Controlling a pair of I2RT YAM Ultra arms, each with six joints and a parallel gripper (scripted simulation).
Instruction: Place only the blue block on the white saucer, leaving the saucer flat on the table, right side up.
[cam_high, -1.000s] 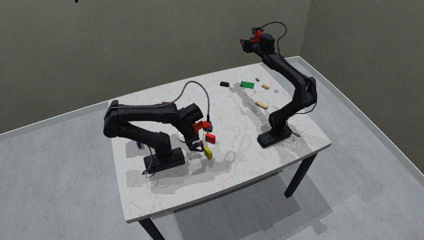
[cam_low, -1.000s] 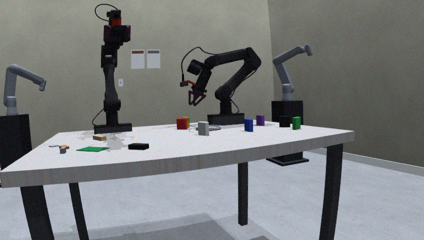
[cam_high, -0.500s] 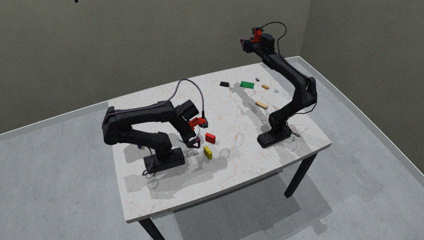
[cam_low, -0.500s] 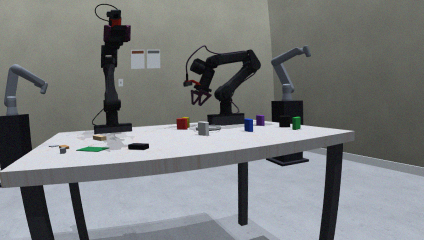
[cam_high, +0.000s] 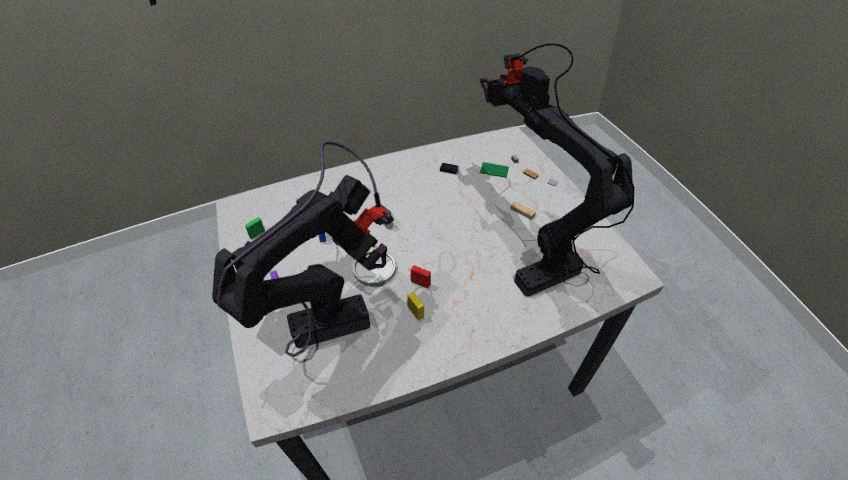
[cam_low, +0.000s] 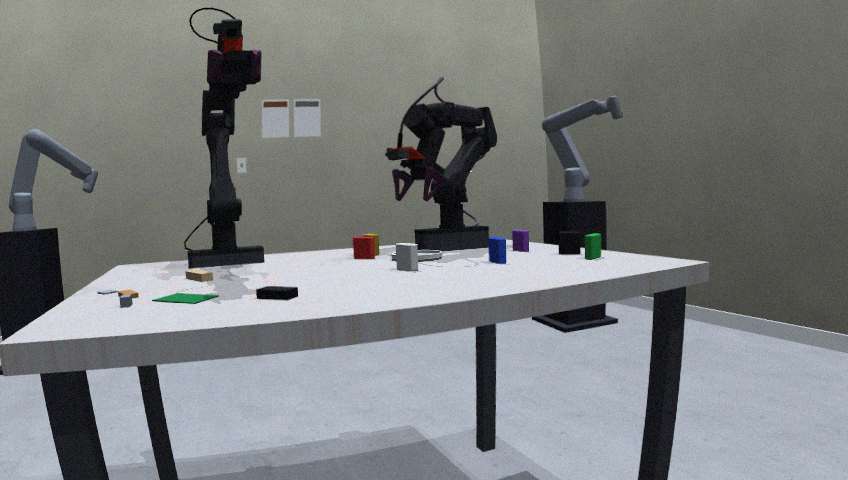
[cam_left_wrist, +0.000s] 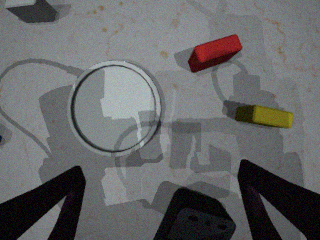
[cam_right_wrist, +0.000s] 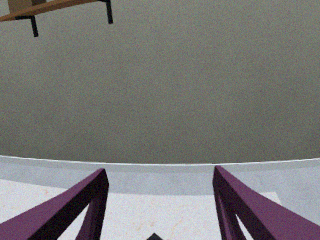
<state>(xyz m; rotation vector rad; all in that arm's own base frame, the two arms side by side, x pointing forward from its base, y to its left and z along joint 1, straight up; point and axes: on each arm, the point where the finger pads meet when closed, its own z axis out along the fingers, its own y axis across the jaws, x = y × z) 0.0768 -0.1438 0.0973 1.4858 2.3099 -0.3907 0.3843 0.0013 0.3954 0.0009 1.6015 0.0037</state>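
Now: left hand 250 mm short of the blue block, 110 mm to the right of it and 120 mm above it. From my left hand the other things lie so: white saucer: 70 mm ahead, 20 mm to the right, 140 mm below; then red block: 10 mm behind, 130 mm to the right, 120 mm below; then yellow block: 100 mm behind, 90 mm to the right, 120 mm below.
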